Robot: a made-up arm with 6 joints.
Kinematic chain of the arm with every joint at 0, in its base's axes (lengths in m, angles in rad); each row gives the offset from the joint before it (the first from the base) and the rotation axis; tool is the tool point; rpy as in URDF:
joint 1: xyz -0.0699 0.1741 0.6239 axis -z
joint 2: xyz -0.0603 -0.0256 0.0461 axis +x
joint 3: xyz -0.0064 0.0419 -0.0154 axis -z
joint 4: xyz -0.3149 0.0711 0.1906 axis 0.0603 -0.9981 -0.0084
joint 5: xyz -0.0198 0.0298 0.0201 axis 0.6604 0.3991 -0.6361
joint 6: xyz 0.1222 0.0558 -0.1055 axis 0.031 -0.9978 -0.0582
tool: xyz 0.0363 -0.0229 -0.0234 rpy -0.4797 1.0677 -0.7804
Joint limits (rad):
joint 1: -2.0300..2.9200
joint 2: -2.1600..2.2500
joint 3: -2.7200..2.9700
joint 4: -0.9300..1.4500
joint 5: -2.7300..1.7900
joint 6: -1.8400..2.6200
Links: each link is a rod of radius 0.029 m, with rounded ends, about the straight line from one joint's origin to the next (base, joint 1, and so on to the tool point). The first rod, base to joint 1, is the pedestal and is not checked.
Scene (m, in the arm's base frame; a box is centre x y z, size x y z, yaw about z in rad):
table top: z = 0
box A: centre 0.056 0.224 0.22 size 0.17 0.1 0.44 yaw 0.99
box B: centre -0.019 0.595 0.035 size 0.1 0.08 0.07 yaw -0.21
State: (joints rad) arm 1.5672 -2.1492 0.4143 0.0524 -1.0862 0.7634
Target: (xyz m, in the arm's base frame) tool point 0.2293 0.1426 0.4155
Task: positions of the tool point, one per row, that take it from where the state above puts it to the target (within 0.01 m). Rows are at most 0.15 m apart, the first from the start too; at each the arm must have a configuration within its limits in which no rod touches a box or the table.
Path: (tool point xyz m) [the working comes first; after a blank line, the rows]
Joints at the target: 2.1656 -1.3977 0.4955 0.7868 -1.1516 0.8384
Straight joint move there: touches box A.

1: -0.0400 0.3765 0.3661
2: 0.0664 0.4050 0.4041
3: 0.1641 0.4086 0.4704
4: 0.2383 0.3923 0.5594
5: 0.2494 0.3415 0.5028
6: 0.2514 0.2799 0.4592
7: 0.2444 0.2122 0.4300
8: 0.2293 0.1426 0.4155

